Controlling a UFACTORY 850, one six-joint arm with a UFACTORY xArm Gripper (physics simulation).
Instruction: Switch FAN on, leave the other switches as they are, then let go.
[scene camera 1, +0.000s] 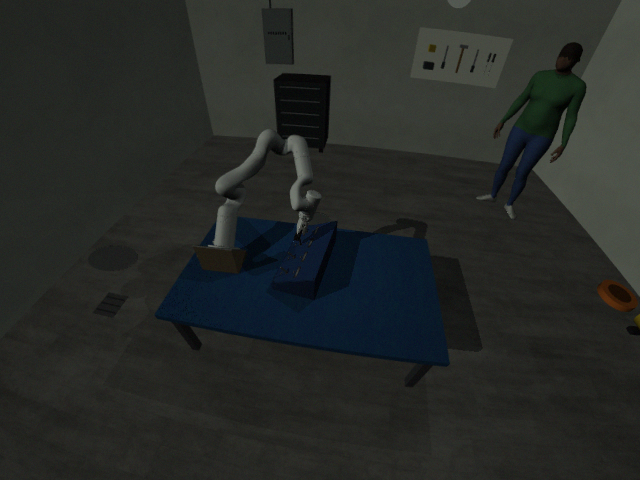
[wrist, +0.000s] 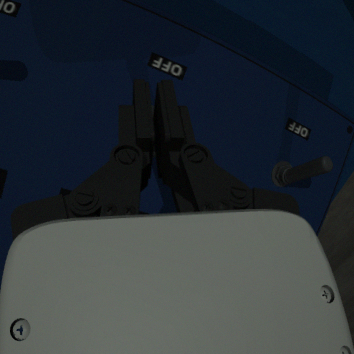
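The dark blue switch panel (scene camera 1: 294, 286) (wrist: 90, 115) is a sloped box on the table, with several small levers in rows. In the wrist view an OFF label (wrist: 167, 66) is just beyond my fingertips, and another OFF label (wrist: 298, 128) is at the right, above a grey toggle lever (wrist: 307, 170) that tilts up to the right. My gripper (scene camera 1: 298, 239) (wrist: 149, 101) is shut, with nothing seen between its fingers, over the panel's far half. Its fingers and body hide the panel below that first OFF label. The name FAN cannot be read in either view, so I cannot tell which switch is FAN.
The blue table (scene camera 1: 382, 310) carries the arm and a tan board (scene camera 1: 221, 259) beside the arm's base. A person in a green top (scene camera 1: 547, 103) stands beyond the table at the right. A black drawer cabinet (scene camera 1: 302, 105) stands by the back wall. An orange ring (scene camera 1: 605, 293) shows at the far right.
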